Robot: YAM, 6 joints.
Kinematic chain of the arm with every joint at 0, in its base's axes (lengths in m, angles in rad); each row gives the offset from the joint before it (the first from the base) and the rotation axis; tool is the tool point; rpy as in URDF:
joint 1: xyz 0 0 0.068 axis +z
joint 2: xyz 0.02 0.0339 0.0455 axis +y
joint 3: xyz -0.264 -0.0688 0 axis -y
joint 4: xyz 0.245 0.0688 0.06 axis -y
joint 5: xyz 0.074 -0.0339 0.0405 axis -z
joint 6: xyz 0.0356 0 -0.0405 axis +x
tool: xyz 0 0 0 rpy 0 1.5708 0
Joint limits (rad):
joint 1: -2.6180..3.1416
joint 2: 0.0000..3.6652
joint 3: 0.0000..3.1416
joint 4: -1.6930..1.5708
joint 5: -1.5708..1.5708
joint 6: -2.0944..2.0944
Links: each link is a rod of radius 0.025 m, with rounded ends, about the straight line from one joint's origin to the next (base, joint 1, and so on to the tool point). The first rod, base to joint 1, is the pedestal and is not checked.
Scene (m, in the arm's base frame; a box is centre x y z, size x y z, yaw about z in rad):
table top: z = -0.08
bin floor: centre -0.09 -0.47 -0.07 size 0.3 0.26 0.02 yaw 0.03
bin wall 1: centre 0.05 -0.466 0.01 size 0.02 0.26 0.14 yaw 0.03
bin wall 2: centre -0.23 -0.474 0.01 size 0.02 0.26 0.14 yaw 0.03
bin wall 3: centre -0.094 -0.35 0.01 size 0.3 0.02 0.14 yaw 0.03
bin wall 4: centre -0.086 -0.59 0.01 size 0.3 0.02 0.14 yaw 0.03
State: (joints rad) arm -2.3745 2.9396 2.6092 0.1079 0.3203 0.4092
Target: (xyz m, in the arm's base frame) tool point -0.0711 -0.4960 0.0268
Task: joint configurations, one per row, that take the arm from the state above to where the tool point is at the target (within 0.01 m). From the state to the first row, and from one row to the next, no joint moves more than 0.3 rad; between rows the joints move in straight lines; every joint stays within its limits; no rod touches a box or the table.
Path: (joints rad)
1: -2.1465 2.7142 2.3354 -0.0691 0.3214 0.4092
2: -1.9185 2.4887 2.0617 -0.2462 0.3226 0.4092
3: -1.6906 2.2633 1.7879 -0.4232 0.3237 0.4092
4: -1.6909 2.4160 1.7849 -0.3955 0.3182 0.4092
5: -1.6913 2.5688 1.7820 -0.3679 0.3126 0.4092

